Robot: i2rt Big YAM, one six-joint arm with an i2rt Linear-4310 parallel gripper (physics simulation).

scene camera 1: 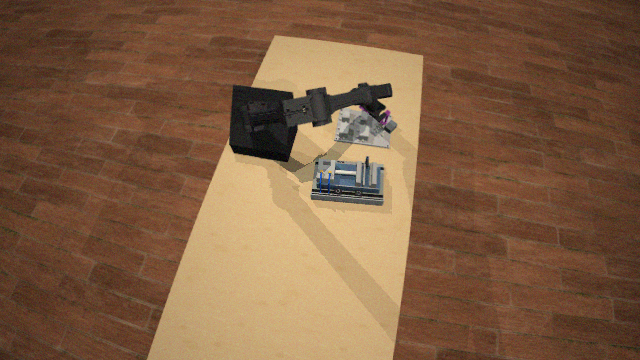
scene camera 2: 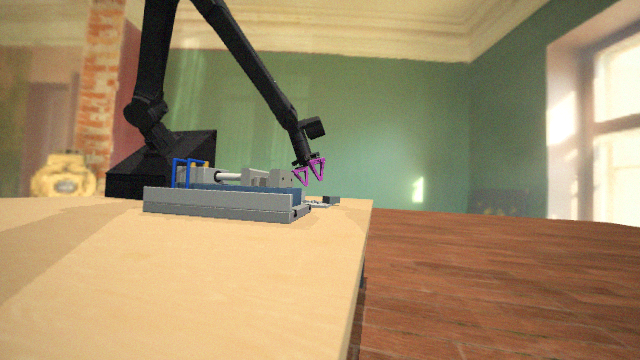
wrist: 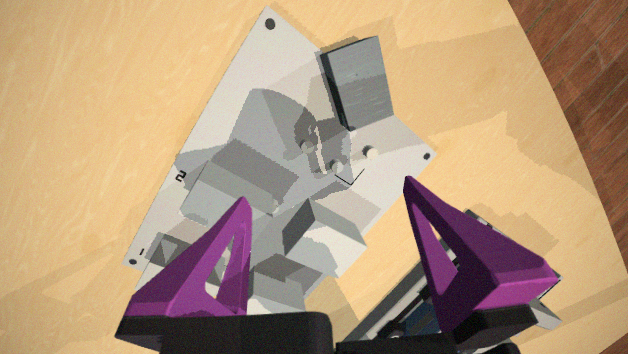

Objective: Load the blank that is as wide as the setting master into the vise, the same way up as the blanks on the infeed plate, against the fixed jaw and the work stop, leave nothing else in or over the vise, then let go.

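Places are measured from the arm's base along level axes (x ahead, y left, z up), in centimetres.
Pixels of known places: gripper, fingertip midpoint: (scene camera 1: 378, 118) (scene camera 2: 313, 183) (wrist: 324, 193); arm's base, origin of the base link: (scene camera 2: 165, 147).
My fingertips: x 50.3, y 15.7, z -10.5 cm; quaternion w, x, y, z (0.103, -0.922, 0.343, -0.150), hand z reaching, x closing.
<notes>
Ahead of a thing's pixels: the offset from my fingertips to its top centre. "pt": to the spot under its first point.
My gripper (scene camera 1: 376, 114) (scene camera 2: 313, 182) (wrist: 324, 193) is open and empty, above the infeed plate {dx -5.7, dy -1.1, dz -6.7 cm} (scene camera 1: 370, 144) (wrist: 270, 60). In the wrist view several light grey blocks stand on the plate: one {dx -6.3, dy +3.3, dz -3.1 cm} (wrist: 227, 192) by the mark 2, one {dx -5.3, dy -5.7, dz -3.1 cm} (wrist: 340, 222) between the fingertips, and one {dx -14.5, dy -5.8, dz -3.1 cm} (wrist: 277, 290) low, partly hidden by the gripper. A darker steel block {dx +6.7, dy +0.7, dz -4.2 cm} (scene camera 1: 391, 126) (scene camera 2: 331, 199) (wrist: 360, 82) sits at the plate's far edge, partly overhanging it. Which block matches the setting master I cannot tell. The vise {dx -8.6, dy -31.0, dz +2.4 cm} (scene camera 1: 347, 200) (scene camera 2: 215, 200) stands apart from the plate; no blank is discernible between its jaws.
Short round pegs {pt dx +3.4, dy -4.1, dz -5.8 cm} (wrist: 370, 152) stand on the plate near a black corner mark. Two blue upright hoops (scene camera 1: 325, 184) (scene camera 2: 181, 173) rise at the vise's left end. A dark upright piece {pt dx -2.0, dy -25.7, dz +2.0 cm} (scene camera 1: 367, 163) rises near its jaws. The arm's black base (scene camera 1: 260, 145) is left of both.
</notes>
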